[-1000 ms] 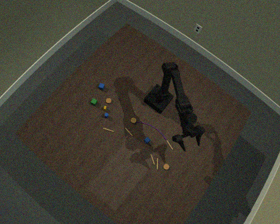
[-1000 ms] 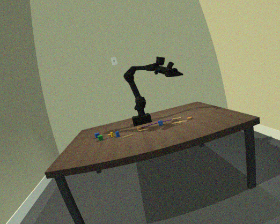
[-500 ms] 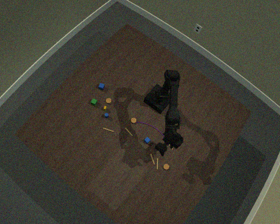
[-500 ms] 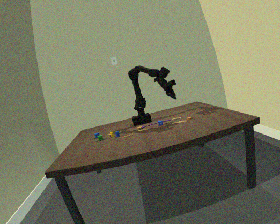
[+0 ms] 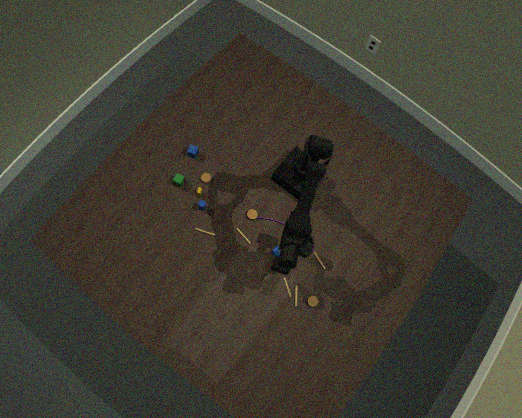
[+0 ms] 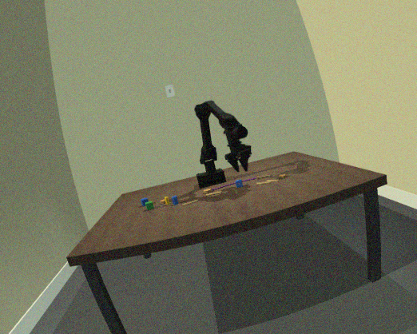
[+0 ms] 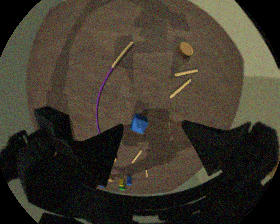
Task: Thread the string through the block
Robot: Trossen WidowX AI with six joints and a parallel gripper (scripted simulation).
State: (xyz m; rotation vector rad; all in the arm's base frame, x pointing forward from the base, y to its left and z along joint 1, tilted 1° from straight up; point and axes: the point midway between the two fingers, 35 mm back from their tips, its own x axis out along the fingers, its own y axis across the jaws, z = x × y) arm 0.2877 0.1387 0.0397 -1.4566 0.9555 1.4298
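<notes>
Right now the thin stick is 100 mm to the left of my gripper tip, 90 mm behind it and 70 mm below it. Also, from my gripper tip: green cube 480 mm to the right, 50 mm below, 10 mm ahead; then round wooden button 190 mm to the right, 70 mm behind, 60 mm below; then yellow block 390 mm to the right, 50 mm below.
</notes>
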